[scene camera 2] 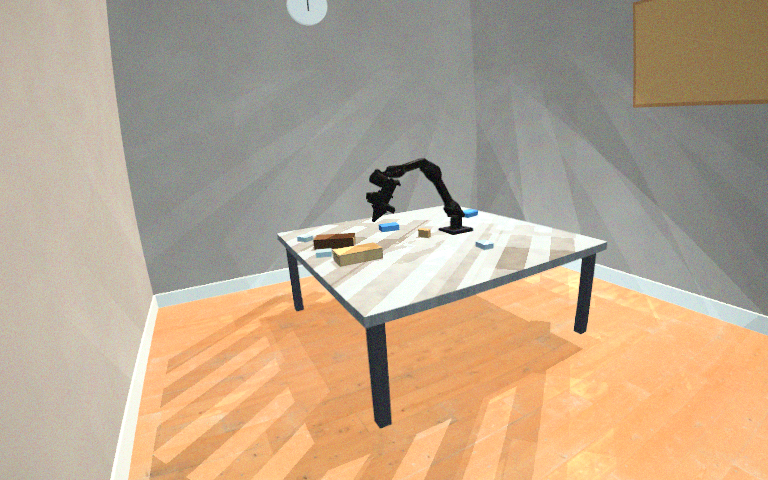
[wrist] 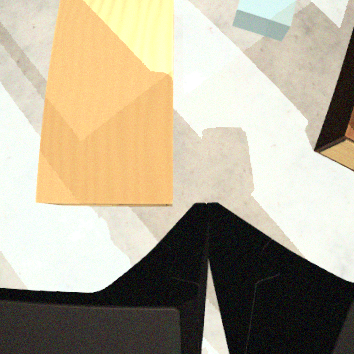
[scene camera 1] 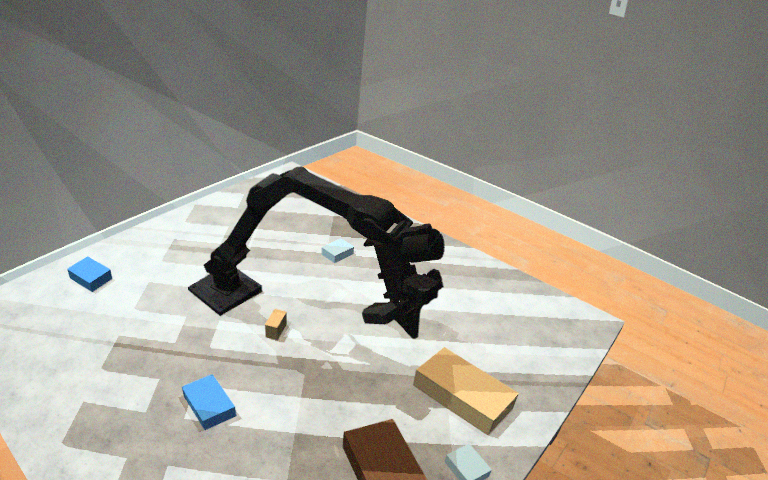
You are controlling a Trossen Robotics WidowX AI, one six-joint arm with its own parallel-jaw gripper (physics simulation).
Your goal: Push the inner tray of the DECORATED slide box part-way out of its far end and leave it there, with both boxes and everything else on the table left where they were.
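Places are measured from the arm's base along level axes (x left, y back, z up), in centimetres.
Pixels of known places: gripper, between the fingertips: [scene camera 2: 373, 221] [wrist: 205, 214] [scene camera 1: 415, 338]; arm's base, origin of its link: [scene camera 2: 456, 228] [scene camera 1: 226, 284].
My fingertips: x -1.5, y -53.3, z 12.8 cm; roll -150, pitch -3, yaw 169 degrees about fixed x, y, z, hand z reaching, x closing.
For each thing: its top centre in the pictures, then the offset to it from my fingertips. "spot": a spot on its surface instead.
- long light-wood box, centre of its top: [wrist: 108, 74] [scene camera 1: 467, 381] [scene camera 2: 357, 248] dx +3.9, dy -11.9, dz -9.3 cm
- dark brown box, centre of its top: [scene camera 1: 389, 466] [scene camera 2: 334, 236] dx -23.4, dy -8.6, dz -9.3 cm
- pale inner tray end, a spot on its surface: [wrist: 345, 151] spot: dx -14.7, dy -2.6, dz -11.6 cm
- pale blue block, centre of its top: [scene camera 1: 469, 462] [scene camera 2: 323, 250] dx -13.0, dy -20.3, dz -11.9 cm
- pale block, centre of its top: [scene camera 1: 337, 246] [scene camera 2: 484, 242] dx +32.6, dy +39.8, dz -11.9 cm
- second blue block, centre of its top: [scene camera 1: 88, 269] [scene camera 2: 468, 211] dx -19.1, dy +86.5, dz -11.3 cm
- small tan block, centre of its top: [scene camera 1: 275, 318] [scene camera 2: 424, 229] dx -2.7, dy +33.4, dz -10.4 cm
A long light-wood box [scene camera 1: 467, 390] [scene camera 2: 357, 254] [wrist: 110, 125] lies flat on the table. A dark brown box [scene camera 1: 385, 450] [scene camera 2: 334, 241] lies beside it, cut off in scene camera 1. In the wrist view, part of the brown box [wrist: 340, 107] shows at the right edge, with a pale inner tray end [wrist: 345, 151] at its near end. No clear decoration can be made out on either box. My gripper [scene camera 1: 416, 335] [scene camera 2: 374, 219] [wrist: 205, 214] is shut and empty, above the table on the arm-base side of the light box. In the wrist view its tips appear just right of that box's near end.
A pale blue block [scene camera 1: 467, 463] [scene camera 2: 323, 253] [wrist: 265, 17] lies between the boxes' far parts. Another pale block [scene camera 1: 337, 250] [scene camera 2: 484, 245], a blue block [scene camera 1: 209, 399] [scene camera 2: 389, 226], a second blue block [scene camera 1: 89, 272] [scene camera 2: 470, 212] and a small tan block [scene camera 1: 275, 323] [scene camera 2: 424, 232] lie around.
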